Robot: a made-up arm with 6 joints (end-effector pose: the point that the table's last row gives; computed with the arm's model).
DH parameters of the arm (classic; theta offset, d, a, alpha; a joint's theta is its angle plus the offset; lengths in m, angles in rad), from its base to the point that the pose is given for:
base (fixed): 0.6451 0 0.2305 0
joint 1: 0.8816 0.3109 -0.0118 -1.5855
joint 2: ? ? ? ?
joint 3: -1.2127 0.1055 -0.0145 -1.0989
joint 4: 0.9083 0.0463 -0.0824 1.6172
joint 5: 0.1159 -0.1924 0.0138 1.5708
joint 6: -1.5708 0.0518 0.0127 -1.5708
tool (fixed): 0 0.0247 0 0
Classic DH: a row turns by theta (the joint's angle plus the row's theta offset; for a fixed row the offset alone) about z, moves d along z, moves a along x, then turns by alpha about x.
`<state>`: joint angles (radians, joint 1 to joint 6).
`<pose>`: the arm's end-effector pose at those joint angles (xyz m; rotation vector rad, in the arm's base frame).
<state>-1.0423 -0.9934 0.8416 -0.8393 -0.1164 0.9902</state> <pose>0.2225 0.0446 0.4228 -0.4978 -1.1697 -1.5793</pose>
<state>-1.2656 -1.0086 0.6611 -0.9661 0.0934 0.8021</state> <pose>0.1870 0.0356 0.4775 -0.7033 -1.1092 -1.7829</pose>
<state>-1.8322 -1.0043 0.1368 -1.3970 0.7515 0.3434</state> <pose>0.1131 0.1543 0.5953 -1.2874 -0.7195 -2.7301</pose>
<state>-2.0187 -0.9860 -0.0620 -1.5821 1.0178 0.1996</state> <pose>0.1343 0.2242 0.6099 1.0482 0.4310 2.4875</pose>
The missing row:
joint 2: -0.6998 0.0117 0.1457 -0.9768
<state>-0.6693 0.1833 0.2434 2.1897 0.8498 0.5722</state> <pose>0.1770 0.4196 0.1538 0.4581 1.5279 0.2336</pose>
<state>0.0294 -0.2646 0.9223 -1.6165 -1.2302 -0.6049</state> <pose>0.3151 0.2234 0.5085 0.3358 -0.4093 0.4320</pose>
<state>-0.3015 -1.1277 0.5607 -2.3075 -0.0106 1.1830</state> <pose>0.0696 0.0916 0.5906 -1.0941 -2.6084 -1.3004</pose>
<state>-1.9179 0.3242 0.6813 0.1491 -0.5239 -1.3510</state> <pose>0.1451 0.0884 0.1463 1.9040 0.8275 -1.9757</pose>
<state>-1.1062 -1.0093 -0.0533 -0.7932 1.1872 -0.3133</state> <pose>0.1991 0.0375 0.5930 -0.0573 -0.0356 -1.8871</pose>
